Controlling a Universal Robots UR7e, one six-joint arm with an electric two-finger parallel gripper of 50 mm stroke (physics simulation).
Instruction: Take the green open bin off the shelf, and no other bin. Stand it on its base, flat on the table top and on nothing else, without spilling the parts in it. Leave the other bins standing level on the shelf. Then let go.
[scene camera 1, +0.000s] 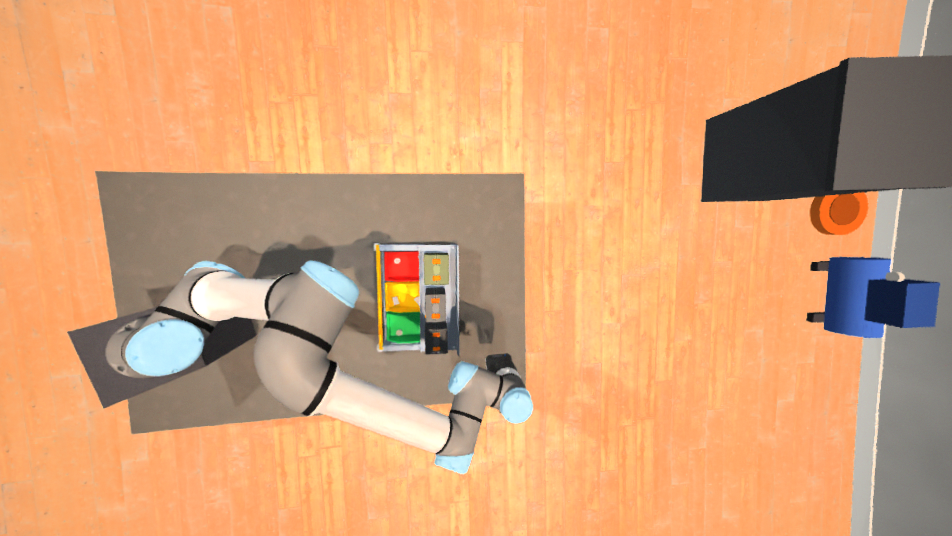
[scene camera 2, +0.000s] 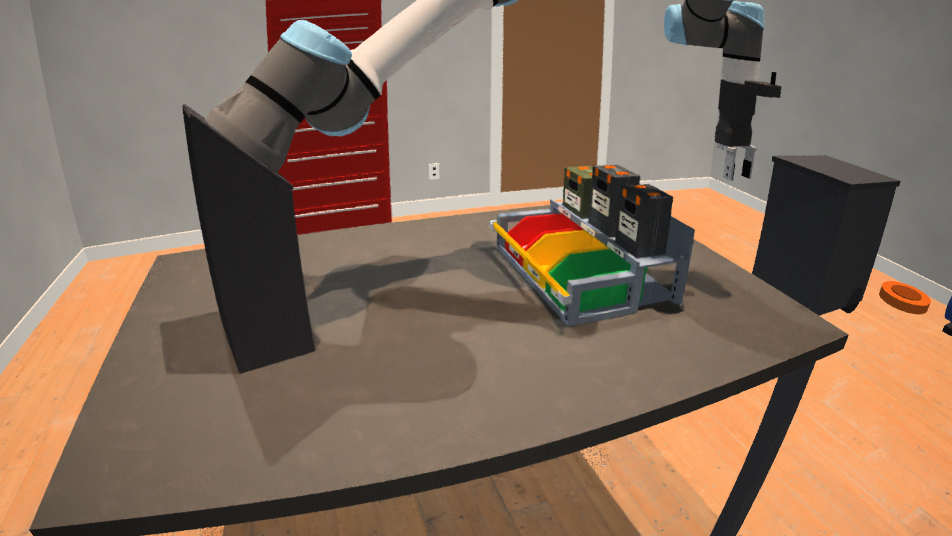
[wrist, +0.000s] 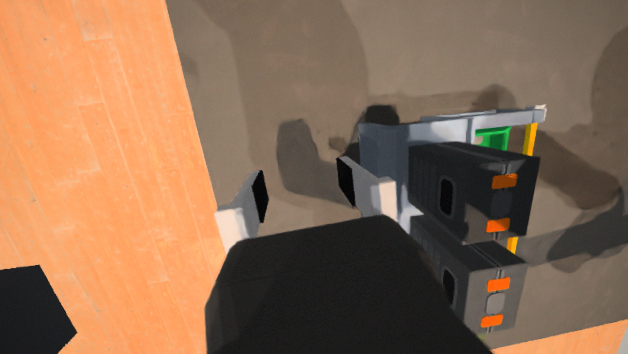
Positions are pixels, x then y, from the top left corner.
Scene:
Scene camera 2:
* my gripper: 737, 178
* green open bin: 595, 263
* red bin: 528, 231
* yellow bin: 550, 250

